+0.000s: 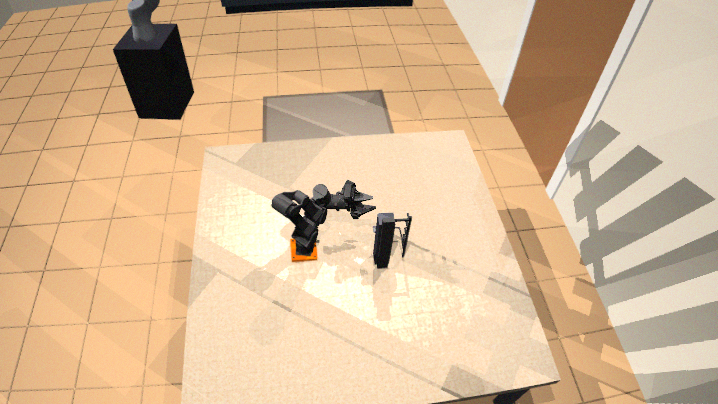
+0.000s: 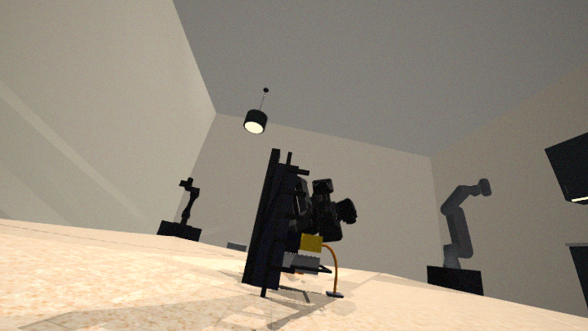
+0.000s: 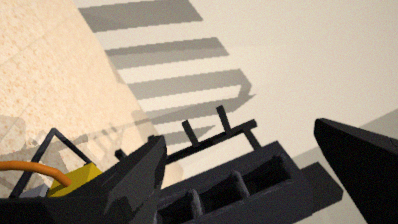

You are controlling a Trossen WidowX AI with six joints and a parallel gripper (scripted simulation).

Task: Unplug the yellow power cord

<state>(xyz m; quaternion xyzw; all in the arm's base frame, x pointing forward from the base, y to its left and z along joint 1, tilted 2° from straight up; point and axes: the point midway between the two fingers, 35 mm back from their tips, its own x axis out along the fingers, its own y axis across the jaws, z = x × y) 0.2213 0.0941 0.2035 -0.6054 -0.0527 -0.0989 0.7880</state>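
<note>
My gripper tip is now 11 cm above the yellow plug, 4 cm to the left of it and 4 cm short of it. The rest, counted from my gripper tip: dark base (21 cm below, 4 cm to the left, 2 cm ahead).
</note>
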